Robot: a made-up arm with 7 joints. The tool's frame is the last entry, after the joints.
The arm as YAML. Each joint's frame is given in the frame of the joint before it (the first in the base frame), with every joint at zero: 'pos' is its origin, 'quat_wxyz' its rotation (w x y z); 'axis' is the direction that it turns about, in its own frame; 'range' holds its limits. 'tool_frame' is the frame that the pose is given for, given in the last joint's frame.
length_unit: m
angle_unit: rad
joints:
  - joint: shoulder
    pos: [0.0, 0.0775, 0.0]
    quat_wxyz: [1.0, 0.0, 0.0, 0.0]
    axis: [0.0, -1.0, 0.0]
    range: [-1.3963, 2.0]
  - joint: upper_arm
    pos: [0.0, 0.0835, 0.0]
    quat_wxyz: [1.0, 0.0, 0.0, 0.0]
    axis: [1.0, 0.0, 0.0]
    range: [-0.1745, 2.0]
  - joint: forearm
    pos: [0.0, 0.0, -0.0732]
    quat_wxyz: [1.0, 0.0, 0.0, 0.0]
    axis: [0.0, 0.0, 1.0]
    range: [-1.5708, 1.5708]
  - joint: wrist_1
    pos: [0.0, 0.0, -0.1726]
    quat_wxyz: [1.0, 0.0, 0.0, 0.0]
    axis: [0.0, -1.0, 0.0]
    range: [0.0, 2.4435]
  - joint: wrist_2
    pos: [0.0, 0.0, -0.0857]
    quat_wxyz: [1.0, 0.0, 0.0, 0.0]
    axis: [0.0, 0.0, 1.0]
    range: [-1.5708, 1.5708]
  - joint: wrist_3
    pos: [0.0, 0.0, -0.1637]
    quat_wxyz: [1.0, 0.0, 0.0, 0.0]
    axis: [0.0, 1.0, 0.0]
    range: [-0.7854, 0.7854]
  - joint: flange
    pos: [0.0, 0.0, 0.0]
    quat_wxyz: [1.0, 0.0, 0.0, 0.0]
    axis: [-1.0, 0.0, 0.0]
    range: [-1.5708, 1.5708]
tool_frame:
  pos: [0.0, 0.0, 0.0]
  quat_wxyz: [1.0, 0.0, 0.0, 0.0]
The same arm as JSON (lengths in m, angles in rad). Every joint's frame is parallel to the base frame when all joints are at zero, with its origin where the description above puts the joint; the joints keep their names.
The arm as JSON. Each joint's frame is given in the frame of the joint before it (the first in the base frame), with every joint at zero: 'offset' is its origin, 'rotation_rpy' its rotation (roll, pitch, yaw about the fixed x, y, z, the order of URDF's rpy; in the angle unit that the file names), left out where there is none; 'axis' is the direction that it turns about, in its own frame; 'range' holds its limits. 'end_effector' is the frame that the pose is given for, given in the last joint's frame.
{"length_unit": "m", "angle_unit": "rad", "chain": [{"id": "shoulder", "offset": [0.0, 0.0775, 0.0], "axis": [0.0, -1.0, 0.0], "range": [-1.3963, 2.0]}, {"id": "upper_arm", "offset": [0.0, 0.0835, 0.0], "axis": [1.0, 0.0, 0.0], "range": [-0.1745, 2.0]}, {"id": "forearm", "offset": [0.0, 0.0, -0.0732], "axis": [0.0, 0.0, 1.0], "range": [-1.5708, 1.5708]}, {"id": "wrist_1", "offset": [0.0, 0.0, -0.1726], "axis": [0.0, -1.0, 0.0], "range": [0.0, 2.4435]}, {"id": "wrist_2", "offset": [0.0, 0.0, -0.0857], "axis": [0.0, 0.0, 1.0], "range": [-1.5708, 1.5708]}, {"id": "wrist_3", "offset": [0.0, 0.0, -0.1637], "axis": [0.0, 1.0, 0.0], "range": [-0.7854, 0.7854]}, {"id": "flange", "offset": [0.0, 0.0, 0.0], "axis": [-1.0, 0.0, 0.0], "range": [-1.5708, 1.5708]}], "end_effector": {"offset": [0.0, 0.0, 0.0]}}
